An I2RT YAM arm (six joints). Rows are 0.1 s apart.
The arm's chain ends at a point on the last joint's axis. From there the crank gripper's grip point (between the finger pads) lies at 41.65 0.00 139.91 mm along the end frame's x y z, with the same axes.
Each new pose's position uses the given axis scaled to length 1; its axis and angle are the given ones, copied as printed.
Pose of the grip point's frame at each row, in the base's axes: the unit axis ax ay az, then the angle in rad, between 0 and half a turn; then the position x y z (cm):
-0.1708, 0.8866, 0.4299, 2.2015, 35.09, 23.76, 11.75
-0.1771, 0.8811, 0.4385, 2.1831, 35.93, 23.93, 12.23
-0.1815, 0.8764, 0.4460, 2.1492, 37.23, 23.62, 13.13
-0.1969, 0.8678, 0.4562, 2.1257, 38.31, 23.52, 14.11
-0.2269, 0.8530, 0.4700, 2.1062, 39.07, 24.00, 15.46
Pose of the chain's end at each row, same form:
-0.1708, 0.8866, 0.4299, 2.2015, 28.97, 12.91, 19.36
-0.1771, 0.8811, 0.4385, 2.1831, 29.74, 12.92, 19.55
-0.1815, 0.8764, 0.4460, 2.1492, 30.78, 12.50, 20.05
-0.1969, 0.8678, 0.4562, 2.1257, 31.86, 12.19, 20.68
-0.2269, 0.8530, 0.4700, 2.1062, 32.86, 12.33, 21.66

